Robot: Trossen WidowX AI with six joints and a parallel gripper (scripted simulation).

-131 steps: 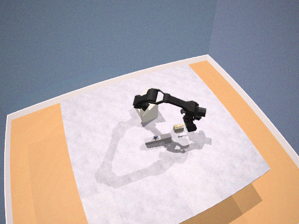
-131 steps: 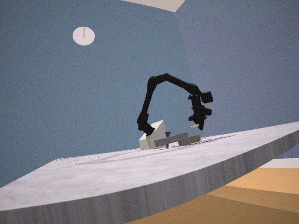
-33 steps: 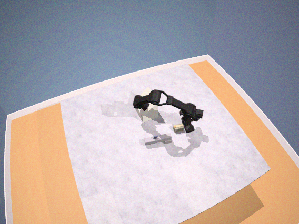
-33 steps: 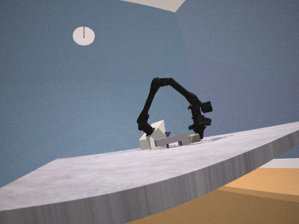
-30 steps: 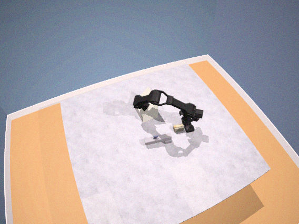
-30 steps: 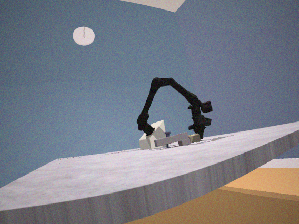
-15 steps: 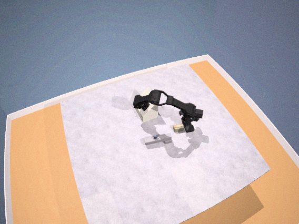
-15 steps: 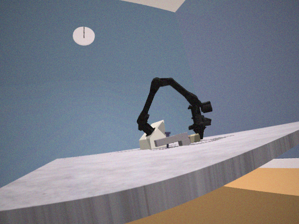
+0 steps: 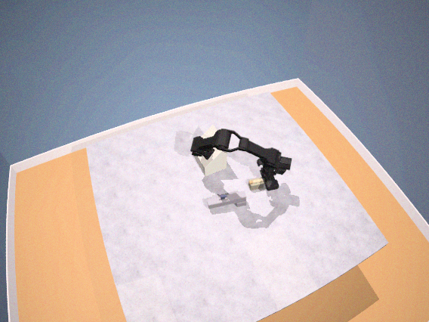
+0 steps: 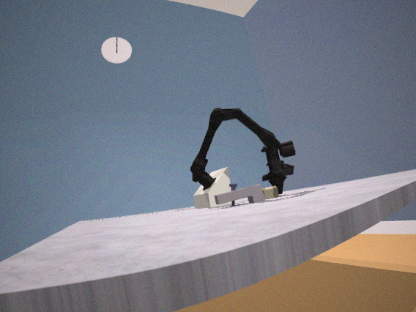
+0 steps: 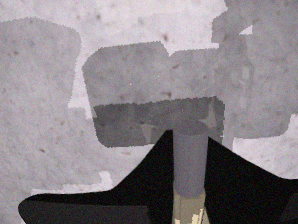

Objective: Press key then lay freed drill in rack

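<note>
The drill lies 40 mm to the right of my gripper tip, 30 mm above it and 10 mm behind it. From my gripper tip the other things lie so: olive-tan rack 50 mm to the right, 20 mm behind, 10 mm above; then holder block 230 mm to the right, 30 mm above, 10 mm behind; then key 250 mm to the right, 40 mm above, 20 mm behind.
</note>
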